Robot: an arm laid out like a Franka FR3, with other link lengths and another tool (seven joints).
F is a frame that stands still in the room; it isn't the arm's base.
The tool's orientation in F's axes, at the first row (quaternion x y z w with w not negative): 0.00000 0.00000 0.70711 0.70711
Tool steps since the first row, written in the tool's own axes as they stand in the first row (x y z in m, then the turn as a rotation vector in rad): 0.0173 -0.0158 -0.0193 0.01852 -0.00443 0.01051; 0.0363 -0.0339 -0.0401 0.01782 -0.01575 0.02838; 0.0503 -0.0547 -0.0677 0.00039 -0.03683 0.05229; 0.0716 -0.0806 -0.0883 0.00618 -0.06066 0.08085; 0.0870 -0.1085 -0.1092 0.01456 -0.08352 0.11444; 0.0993 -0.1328 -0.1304 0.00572 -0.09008 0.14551; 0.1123 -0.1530 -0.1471 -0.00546 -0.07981 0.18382; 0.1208 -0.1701 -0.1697 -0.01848 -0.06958 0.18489; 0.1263 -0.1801 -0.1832 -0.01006 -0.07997 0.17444; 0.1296 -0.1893 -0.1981 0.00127 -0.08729 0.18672; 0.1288 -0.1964 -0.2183 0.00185 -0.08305 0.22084
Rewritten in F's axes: 0.0158 0.0173 -0.0193 0.00443 0.01852 0.01051; 0.0339 0.0363 -0.0401 0.01575 0.01782 0.02838; 0.0547 0.0503 -0.0677 0.03683 0.00039 0.05229; 0.0806 0.0716 -0.0883 0.06066 0.00618 0.08085; 0.1085 0.0870 -0.1092 0.08352 0.01456 0.11444; 0.1328 0.0993 -0.1304 0.09008 0.00572 0.14551; 0.1530 0.1123 -0.1471 0.07981 -0.00546 0.18382; 0.1701 0.1208 -0.1697 0.06958 -0.01848 0.18489; 0.1801 0.1263 -0.1832 0.07997 -0.01006 0.17444; 0.1893 0.1296 -0.1981 0.08729 0.00127 0.18672; 0.1964 0.1288 -0.2183 0.08305 0.00185 0.22084
